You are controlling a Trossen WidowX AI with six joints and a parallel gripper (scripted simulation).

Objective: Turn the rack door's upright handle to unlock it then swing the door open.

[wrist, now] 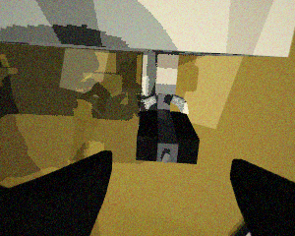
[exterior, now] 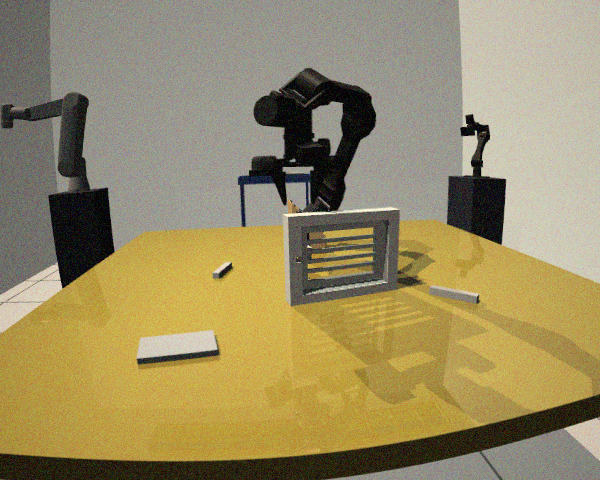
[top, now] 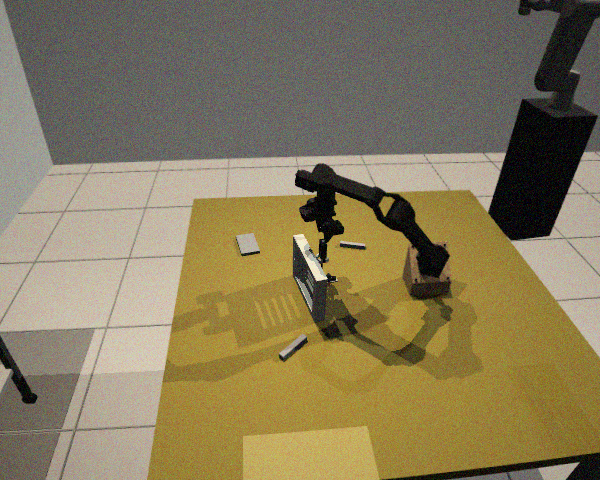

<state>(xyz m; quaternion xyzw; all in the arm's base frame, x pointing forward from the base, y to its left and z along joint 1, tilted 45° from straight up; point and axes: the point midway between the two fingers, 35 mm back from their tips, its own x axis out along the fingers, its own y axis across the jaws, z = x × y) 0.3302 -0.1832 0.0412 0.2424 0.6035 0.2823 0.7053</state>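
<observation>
Right now my gripper tip is 1 cm past the dark upright handle and 8 cm above it. Round my gripper tip: flat grey plate: 23 cm ahead, 25 cm to the right, 18 cm below.
</observation>
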